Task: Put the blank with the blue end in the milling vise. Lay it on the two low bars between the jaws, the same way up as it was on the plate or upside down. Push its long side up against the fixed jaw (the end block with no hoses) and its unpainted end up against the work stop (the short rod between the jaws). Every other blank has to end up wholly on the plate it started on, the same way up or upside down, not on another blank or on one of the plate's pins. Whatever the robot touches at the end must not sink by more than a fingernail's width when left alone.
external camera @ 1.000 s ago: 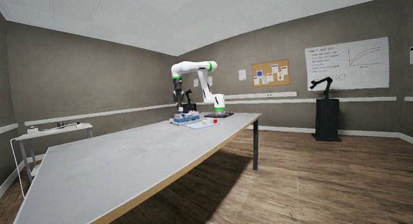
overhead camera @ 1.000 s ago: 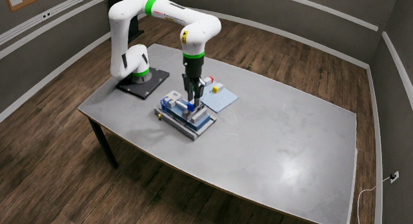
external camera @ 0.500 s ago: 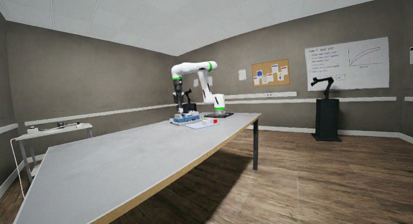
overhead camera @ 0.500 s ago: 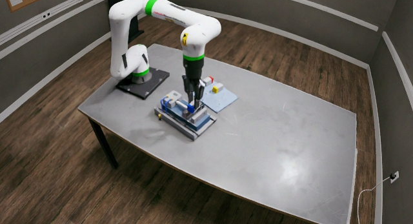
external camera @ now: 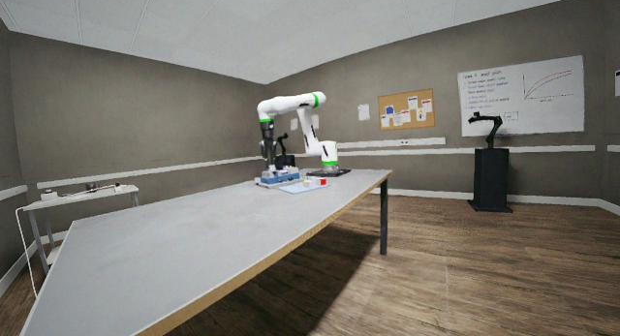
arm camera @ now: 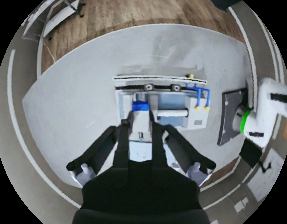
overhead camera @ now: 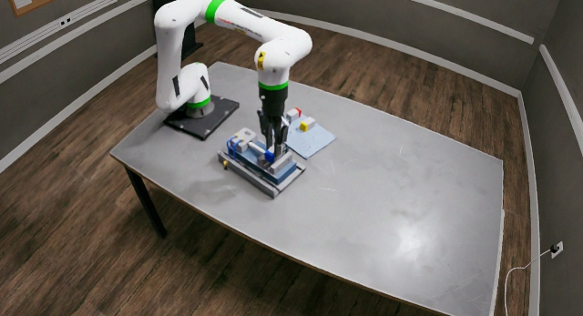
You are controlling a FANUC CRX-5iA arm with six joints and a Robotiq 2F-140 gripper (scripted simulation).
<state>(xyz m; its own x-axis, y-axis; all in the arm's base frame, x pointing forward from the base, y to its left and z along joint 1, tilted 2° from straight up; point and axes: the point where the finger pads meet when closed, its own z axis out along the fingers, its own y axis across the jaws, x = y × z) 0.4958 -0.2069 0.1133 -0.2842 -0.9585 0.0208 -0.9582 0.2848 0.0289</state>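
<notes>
The plain end block is 3 cm ahead of my hand and 7 cm below it. Round my hand: yellow-ended blank: 2 cm ahead, 30 cm to the left, 12 cm below; then red-ended blank: 6 cm behind, 34 cm to the left, 12 cm below; then light blue plate: 1 cm ahead, 26 cm to the left, 14 cm below.
</notes>
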